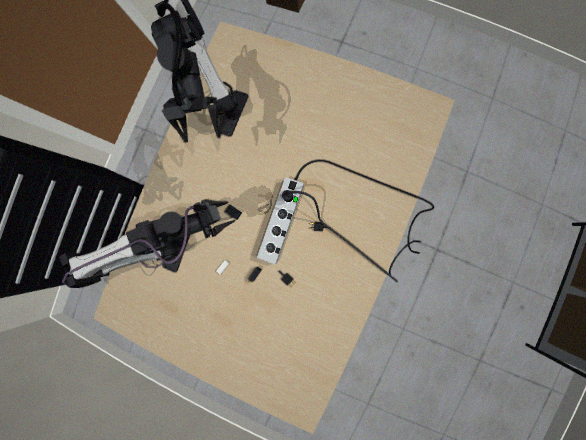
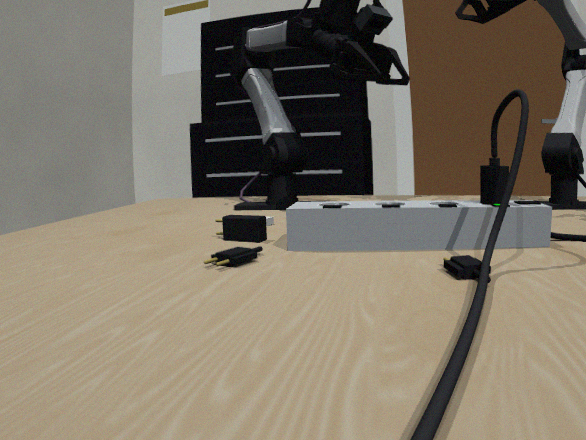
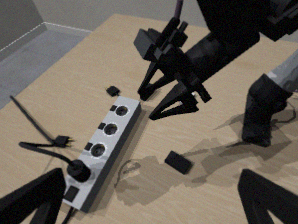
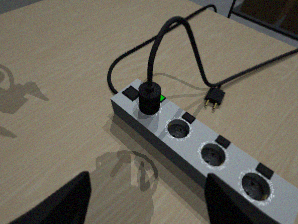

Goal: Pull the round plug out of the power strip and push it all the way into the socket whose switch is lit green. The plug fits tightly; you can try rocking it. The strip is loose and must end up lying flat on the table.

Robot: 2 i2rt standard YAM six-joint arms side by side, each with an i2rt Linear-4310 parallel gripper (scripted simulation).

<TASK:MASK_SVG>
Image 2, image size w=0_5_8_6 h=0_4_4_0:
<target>my right gripper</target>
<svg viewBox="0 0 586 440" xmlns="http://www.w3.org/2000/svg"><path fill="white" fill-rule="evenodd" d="M328 40L325 49L328 59L331 60L329 72L339 80L374 81L377 84L408 85L410 77L404 69L397 51L390 47L382 46L382 44L373 43L375 35L360 32L354 22L364 7L359 10L351 22L348 35L335 34ZM392 63L401 74L402 79L387 79L391 77L389 73Z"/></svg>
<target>black round plug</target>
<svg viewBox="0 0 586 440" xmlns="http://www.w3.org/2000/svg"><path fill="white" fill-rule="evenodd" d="M497 148L491 148L491 156L493 158L489 158L489 165L480 166L480 203L485 205L501 203L509 176L509 166L500 166L500 158L496 158Z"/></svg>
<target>flat black plug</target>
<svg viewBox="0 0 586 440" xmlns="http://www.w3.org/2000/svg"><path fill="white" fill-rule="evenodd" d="M443 259L444 268L455 276L461 277L464 280L479 278L482 261L469 255L452 256L450 260L446 257Z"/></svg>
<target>black adapter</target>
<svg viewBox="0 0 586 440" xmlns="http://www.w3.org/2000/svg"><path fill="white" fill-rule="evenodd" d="M215 220L216 222L223 223L223 232L216 232L216 234L223 235L224 240L262 242L267 240L266 216L227 215L223 216L222 219Z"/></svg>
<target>flat black plug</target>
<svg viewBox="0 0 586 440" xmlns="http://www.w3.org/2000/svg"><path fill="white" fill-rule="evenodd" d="M263 248L261 246L255 248L231 248L211 255L211 259L205 260L204 264L216 262L216 266L233 267L256 259L257 252L262 251Z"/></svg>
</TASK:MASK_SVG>
